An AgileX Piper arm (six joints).
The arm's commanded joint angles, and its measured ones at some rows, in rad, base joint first. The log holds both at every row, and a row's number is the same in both.
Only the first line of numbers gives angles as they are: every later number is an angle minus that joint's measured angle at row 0.
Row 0, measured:
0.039 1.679 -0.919 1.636 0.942 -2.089
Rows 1 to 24, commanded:
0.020 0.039 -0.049 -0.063 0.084 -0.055
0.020 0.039 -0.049 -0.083 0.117 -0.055
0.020 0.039 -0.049 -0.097 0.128 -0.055
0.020 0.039 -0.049 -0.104 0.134 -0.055
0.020 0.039 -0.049 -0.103 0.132 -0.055
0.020 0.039 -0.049 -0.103 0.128 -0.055
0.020 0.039 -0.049 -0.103 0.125 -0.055
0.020 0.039 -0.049 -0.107 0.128 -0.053
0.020 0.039 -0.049 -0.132 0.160 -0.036
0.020 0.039 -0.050 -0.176 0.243 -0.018
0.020 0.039 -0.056 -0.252 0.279 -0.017
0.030 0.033 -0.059 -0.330 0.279 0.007
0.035 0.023 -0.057 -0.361 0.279 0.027
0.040 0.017 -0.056 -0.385 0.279 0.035
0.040 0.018 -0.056 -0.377 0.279 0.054
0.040 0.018 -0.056 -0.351 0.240 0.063
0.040 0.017 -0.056 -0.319 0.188 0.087
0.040 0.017 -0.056 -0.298 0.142 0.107
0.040 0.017 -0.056 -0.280 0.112 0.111
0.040 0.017 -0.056 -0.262 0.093 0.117
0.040 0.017 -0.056 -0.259 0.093 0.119
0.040 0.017 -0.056 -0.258 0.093 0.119
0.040 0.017 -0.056 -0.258 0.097 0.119
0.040 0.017 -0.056 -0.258 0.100 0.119
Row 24, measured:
0.022 0.006 -0.062 -0.249 0.119 0.073
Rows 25 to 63, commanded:
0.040 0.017 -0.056 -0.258 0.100 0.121
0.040 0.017 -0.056 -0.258 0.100 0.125
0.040 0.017 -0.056 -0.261 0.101 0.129
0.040 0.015 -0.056 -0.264 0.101 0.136
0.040 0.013 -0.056 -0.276 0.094 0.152
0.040 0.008 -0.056 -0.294 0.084 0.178
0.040 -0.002 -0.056 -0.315 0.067 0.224
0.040 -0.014 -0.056 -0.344 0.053 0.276
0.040 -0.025 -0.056 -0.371 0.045 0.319
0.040 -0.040 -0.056 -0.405 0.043 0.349
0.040 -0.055 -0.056 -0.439 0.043 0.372
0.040 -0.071 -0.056 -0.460 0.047 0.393
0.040 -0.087 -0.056 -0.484 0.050 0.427
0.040 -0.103 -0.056 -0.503 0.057 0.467
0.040 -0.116 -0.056 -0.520 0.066 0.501
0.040 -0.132 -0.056 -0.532 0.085 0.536
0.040 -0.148 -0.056 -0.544 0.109 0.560
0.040 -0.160 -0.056 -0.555 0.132 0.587
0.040 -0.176 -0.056 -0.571 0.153 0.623
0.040 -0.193 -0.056 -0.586 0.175 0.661
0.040 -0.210 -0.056 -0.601 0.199 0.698
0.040 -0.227 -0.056 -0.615 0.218 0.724
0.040 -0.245 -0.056 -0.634 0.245 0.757
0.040 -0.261 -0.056 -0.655 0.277 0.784
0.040 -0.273 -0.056 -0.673 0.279 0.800
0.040 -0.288 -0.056 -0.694 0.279 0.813
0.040 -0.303 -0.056 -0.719 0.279 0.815
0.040 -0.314 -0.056 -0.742 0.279 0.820
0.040 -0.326 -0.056 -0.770 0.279 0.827
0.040 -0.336 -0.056 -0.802 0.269 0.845
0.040 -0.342 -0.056 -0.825 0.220 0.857
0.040 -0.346 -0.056 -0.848 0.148 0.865
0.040 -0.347 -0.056 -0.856 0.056 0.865
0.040 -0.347 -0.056 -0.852 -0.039 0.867
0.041 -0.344 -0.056 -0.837 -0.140 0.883
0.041 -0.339 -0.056 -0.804 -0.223 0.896
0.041 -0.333 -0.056 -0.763 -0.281 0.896
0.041 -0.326 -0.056 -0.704 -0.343 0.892
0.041 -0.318 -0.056 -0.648 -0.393 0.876
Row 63, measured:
0.042 -0.337 -0.058 -0.814 -0.160 0.877
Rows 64 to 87, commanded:
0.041 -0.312 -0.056 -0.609 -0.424 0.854
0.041 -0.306 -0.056 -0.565 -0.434 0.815
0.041 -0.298 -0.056 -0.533 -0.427 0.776
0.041 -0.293 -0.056 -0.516 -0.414 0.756
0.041 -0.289 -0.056 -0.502 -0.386 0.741
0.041 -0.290 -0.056 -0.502 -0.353 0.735
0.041 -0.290 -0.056 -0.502 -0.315 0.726
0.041 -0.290 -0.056 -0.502 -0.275 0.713
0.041 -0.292 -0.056 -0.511 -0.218 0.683
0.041 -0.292 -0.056 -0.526 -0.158 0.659
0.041 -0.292 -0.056 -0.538 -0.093 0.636
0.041 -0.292 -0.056 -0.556 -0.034 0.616
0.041 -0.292 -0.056 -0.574 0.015 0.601
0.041 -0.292 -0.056 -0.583 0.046 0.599
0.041 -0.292 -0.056 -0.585 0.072 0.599
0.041 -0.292 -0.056 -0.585 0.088 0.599
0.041 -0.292 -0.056 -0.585 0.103 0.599
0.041 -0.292 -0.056 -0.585 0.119 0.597
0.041 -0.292 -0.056 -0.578 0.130 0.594
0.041 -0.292 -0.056 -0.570 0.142 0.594
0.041 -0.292 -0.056 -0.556 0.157 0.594
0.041 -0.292 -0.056 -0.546 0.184 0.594
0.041 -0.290 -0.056 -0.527 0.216 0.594
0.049 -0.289 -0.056 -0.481 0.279 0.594
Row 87, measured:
0.042 -0.290 -0.058 -0.571 0.137 0.606
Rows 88 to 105, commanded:
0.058 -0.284 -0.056 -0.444 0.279 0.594
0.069 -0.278 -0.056 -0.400 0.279 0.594
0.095 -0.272 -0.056 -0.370 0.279 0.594
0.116 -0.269 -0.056 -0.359 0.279 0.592
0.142 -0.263 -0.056 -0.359 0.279 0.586
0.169 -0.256 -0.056 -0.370 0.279 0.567
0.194 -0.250 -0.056 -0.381 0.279 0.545
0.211 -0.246 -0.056 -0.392 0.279 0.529
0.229 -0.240 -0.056 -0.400 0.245 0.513
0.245 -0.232 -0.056 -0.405 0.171 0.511
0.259 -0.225 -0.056 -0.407 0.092 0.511
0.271 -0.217 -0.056 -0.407 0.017 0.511
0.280 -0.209 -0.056 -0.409 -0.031 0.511
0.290 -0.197 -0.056 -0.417 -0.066 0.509
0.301 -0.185 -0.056 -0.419 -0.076 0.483
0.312 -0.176 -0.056 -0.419 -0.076 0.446
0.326 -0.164 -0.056 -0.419 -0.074 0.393
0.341 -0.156 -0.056 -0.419 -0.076 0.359
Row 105, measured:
0.293 -0.188 -0.057 -0.414 -0.039 0.491
